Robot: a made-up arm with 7 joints.
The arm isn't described. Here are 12 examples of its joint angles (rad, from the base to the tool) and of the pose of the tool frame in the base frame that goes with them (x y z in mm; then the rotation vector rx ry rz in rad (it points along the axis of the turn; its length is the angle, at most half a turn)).
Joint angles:
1: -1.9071 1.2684 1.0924 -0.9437 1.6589 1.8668 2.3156
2: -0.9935 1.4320 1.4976 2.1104 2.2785 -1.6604 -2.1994
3: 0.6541 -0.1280 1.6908 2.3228 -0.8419 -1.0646 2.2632
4: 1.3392 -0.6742 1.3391 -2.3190 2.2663 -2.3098 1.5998
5: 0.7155 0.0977 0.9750 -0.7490 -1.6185 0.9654 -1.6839
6: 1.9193 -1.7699 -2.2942 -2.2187 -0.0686 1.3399 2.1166
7: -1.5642 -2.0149 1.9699 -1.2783 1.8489 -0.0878 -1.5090
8: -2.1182 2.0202 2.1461 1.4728 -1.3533 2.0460 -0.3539
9: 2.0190 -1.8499 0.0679 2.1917 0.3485 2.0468 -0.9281
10: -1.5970 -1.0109 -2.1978 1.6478 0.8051 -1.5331 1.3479
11: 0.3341 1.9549 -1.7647 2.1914 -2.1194 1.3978 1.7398
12: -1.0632 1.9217 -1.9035 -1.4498 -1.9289 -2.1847 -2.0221
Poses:
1: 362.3 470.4 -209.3 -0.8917 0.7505 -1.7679
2: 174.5 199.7 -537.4 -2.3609 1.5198 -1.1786
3: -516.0 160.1 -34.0 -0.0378 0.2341 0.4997
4: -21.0 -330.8 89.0 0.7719 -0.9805 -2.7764
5: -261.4 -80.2 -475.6 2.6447 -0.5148 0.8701
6: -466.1 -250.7 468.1 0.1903 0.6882 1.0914
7: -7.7 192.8 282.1 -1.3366 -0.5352 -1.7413
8: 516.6 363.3 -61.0 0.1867 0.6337 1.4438
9: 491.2 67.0 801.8 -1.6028 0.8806 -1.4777
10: 151.9 -241.6 128.9 1.0278 1.9426 1.2624
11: -24.5 195.5 258.8 -0.4202 -0.4132 0.9124
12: -225.4 570.3 394.9 0.2727 1.0846 1.7466
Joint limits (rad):
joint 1: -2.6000..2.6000
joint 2: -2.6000..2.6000
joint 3: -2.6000..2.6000
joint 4: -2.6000..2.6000
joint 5: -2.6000..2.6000
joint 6: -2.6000..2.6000
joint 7: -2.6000..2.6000
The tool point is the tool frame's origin. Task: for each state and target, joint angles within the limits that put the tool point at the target. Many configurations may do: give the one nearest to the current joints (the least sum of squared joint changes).
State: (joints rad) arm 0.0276 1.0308 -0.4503 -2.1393 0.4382 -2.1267 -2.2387
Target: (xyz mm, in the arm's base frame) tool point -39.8 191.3 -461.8
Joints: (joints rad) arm -0.2706 1.0479 -0.2356 -2.0484 0.3101 -2.1378 -2.1807
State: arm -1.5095 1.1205 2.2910 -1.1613 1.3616 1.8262 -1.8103
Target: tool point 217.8 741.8 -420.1
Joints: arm -1.1379 1.3600 1.5666 -1.1745 1.3211 2.4485 -1.6451
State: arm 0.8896 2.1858 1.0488 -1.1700 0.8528 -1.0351 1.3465
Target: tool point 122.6 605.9 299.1
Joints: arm 0.7392 2.3404 0.7957 -0.7988 1.0194 -1.2815 1.4390
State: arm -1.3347 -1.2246 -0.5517 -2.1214 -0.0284 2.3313 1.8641
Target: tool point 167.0 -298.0 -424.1
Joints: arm -1.7464 -0.9878 -0.3533 -2.5422 -0.1474 2.5735 1.9197
